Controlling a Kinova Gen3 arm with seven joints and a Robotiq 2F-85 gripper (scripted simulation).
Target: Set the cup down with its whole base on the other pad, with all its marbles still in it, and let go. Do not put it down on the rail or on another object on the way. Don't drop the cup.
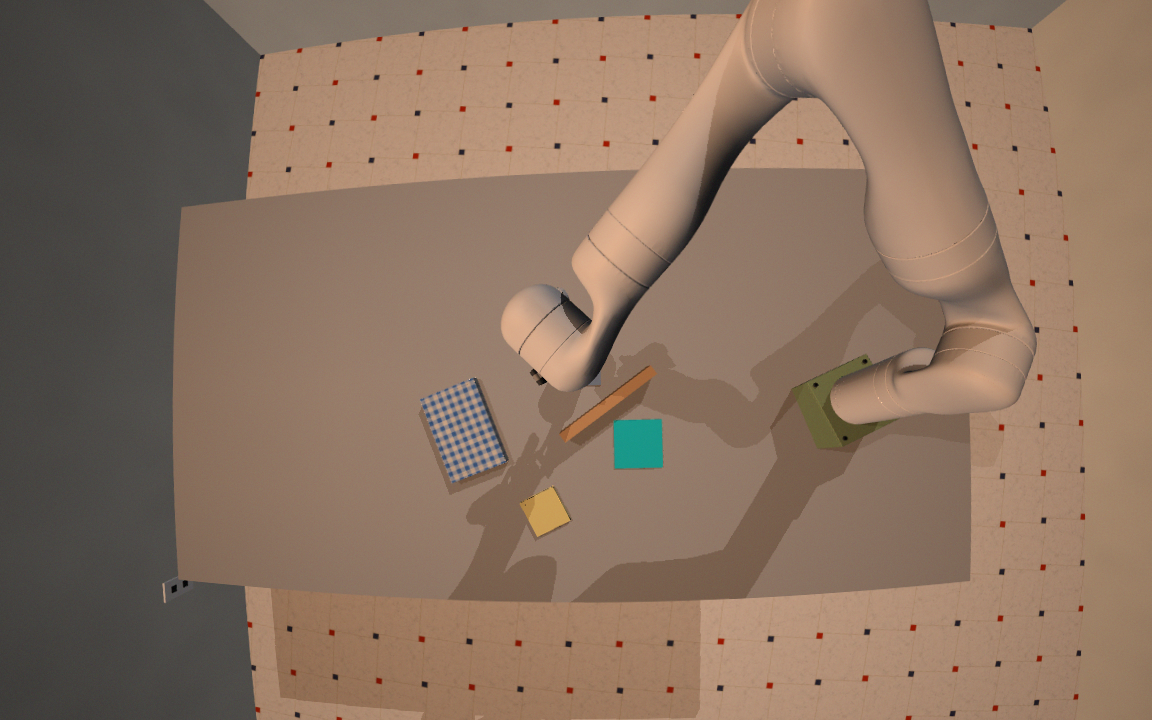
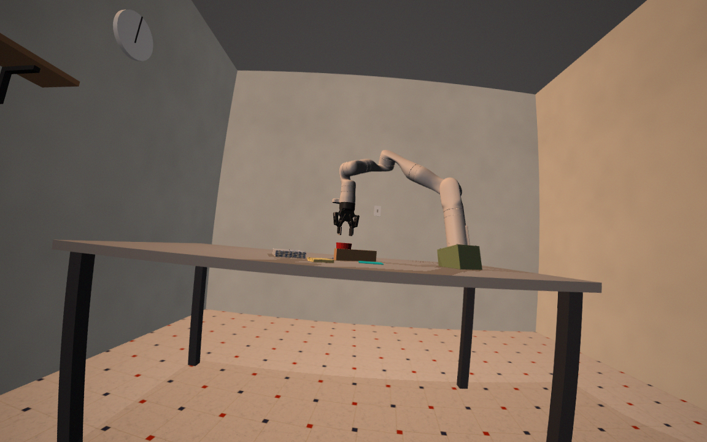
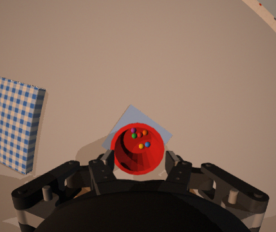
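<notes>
Now: the red cup 100 mm below my hand. From my hand the other things lie so: blue-checked box (220 mm ahead, 160 mm to the left, 110 mm below); orange rail (110 mm below, 80 mm to the left, 70 mm behind).
</notes>
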